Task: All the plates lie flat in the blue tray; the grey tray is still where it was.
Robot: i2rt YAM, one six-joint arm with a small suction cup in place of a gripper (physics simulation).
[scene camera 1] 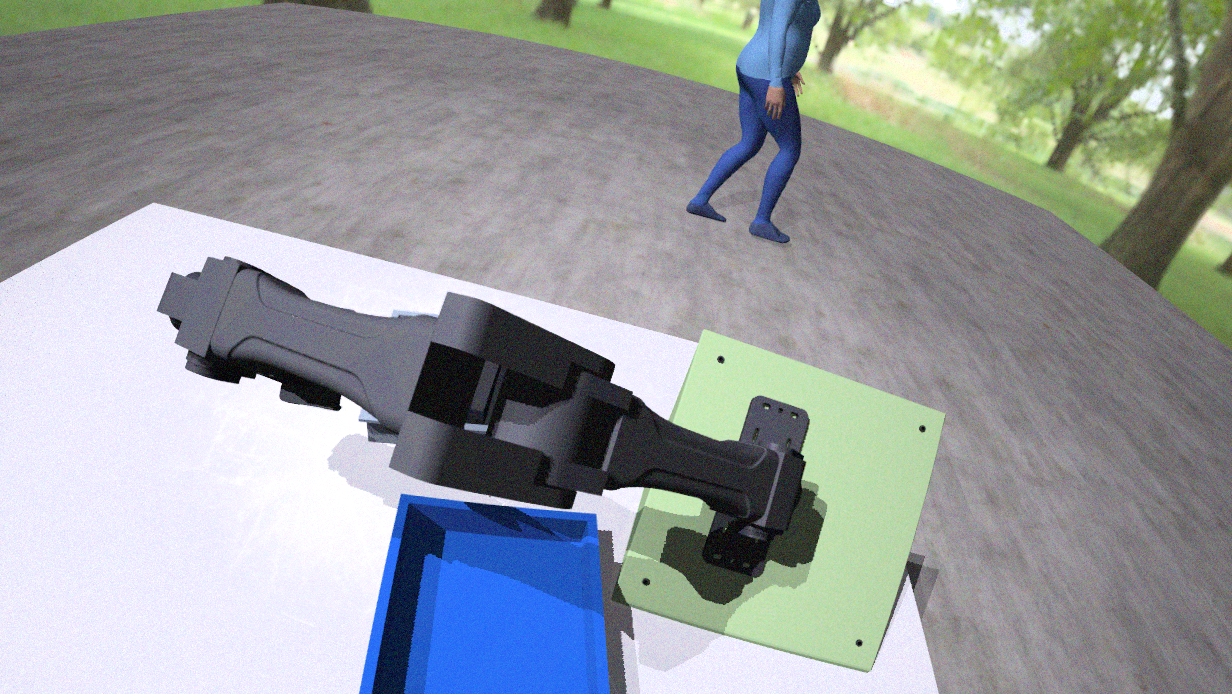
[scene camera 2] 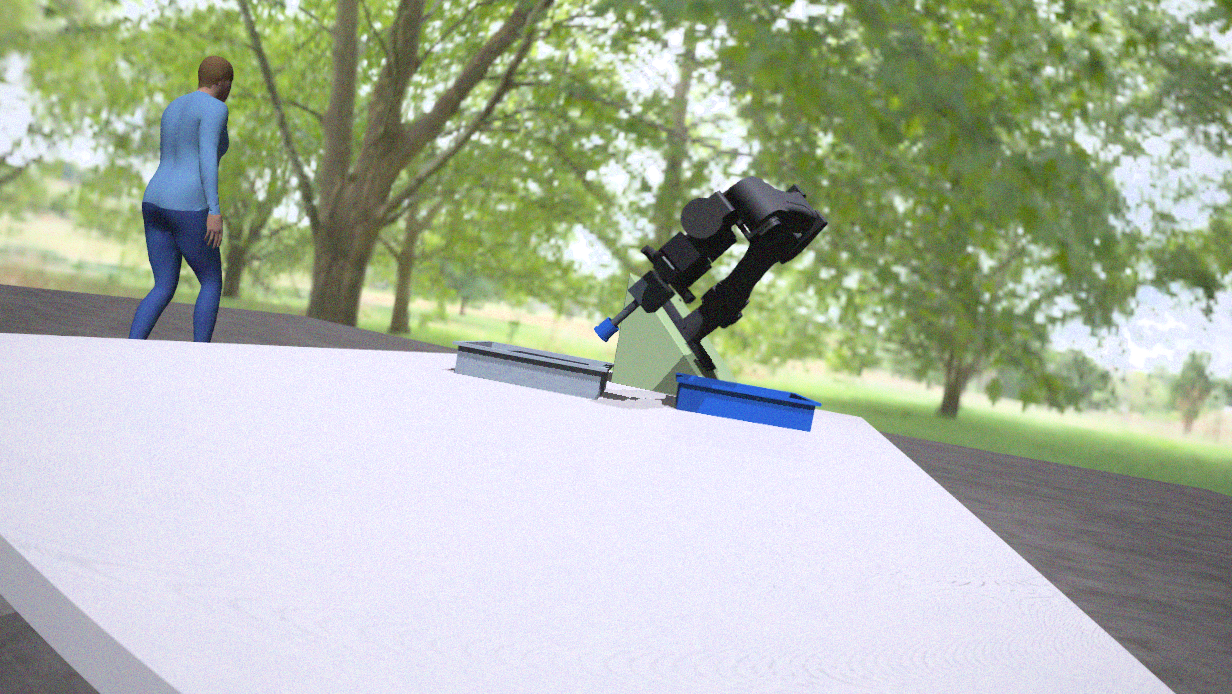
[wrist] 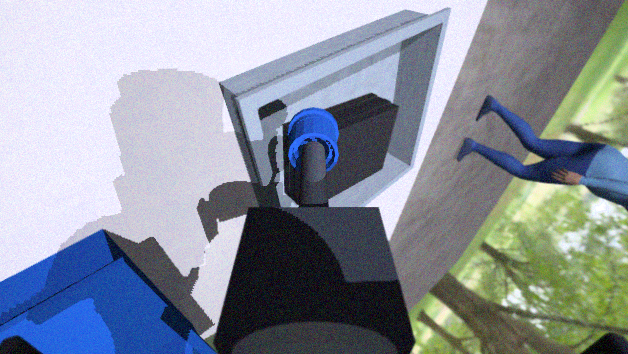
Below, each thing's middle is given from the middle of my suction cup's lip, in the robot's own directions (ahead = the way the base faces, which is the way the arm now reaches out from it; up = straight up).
My suction cup is 140 mm to the left of the grey tray (scene camera 2: 489, 360), 80 mm above it and 60 mm past it. From my suction cup the other things lie so: blue tray (scene camera 1: 469, 590): 250 mm behind, 170 mm to the left, 80 mm below.
